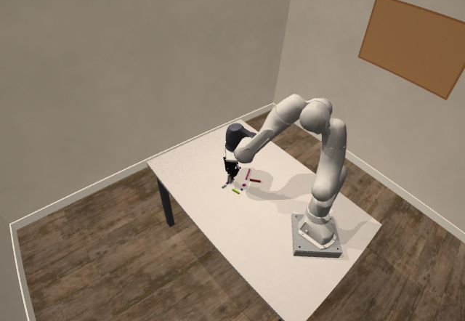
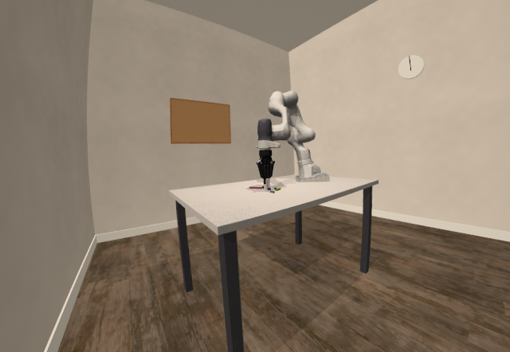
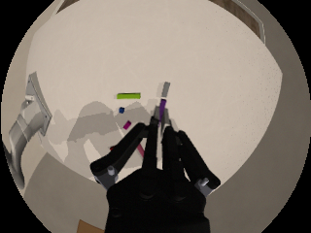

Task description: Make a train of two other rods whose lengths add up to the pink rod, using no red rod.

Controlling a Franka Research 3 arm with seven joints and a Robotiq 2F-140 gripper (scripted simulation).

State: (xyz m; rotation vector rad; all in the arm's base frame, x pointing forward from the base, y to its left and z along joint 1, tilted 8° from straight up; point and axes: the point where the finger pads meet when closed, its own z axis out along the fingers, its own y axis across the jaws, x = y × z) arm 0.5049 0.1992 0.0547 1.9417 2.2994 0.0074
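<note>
Now: the purple rod 30 mm below my hand. Round my hand: lime rod (70 mm behind, 40 mm below, 10 mm to the left); grey rod (50 mm to the left, 40 mm below, 10 mm behind); magenta rod (60 mm to the right, 60 mm behind, 40 mm below).
</note>
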